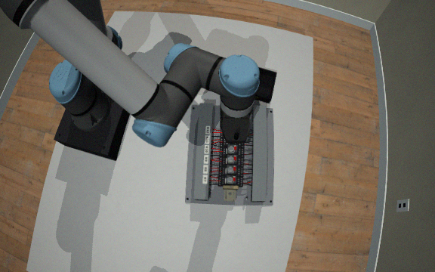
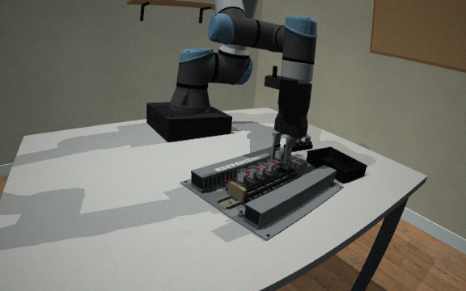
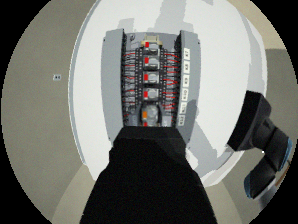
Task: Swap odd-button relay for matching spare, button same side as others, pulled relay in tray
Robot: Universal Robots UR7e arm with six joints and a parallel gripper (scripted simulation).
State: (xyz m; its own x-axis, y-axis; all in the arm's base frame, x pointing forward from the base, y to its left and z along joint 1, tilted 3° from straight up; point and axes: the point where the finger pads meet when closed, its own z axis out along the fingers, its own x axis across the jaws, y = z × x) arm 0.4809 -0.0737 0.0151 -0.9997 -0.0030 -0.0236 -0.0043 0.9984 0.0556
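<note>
My hand is 6 cm short of the black tray, 22 cm to the right of it and 6 cm above it.
</note>
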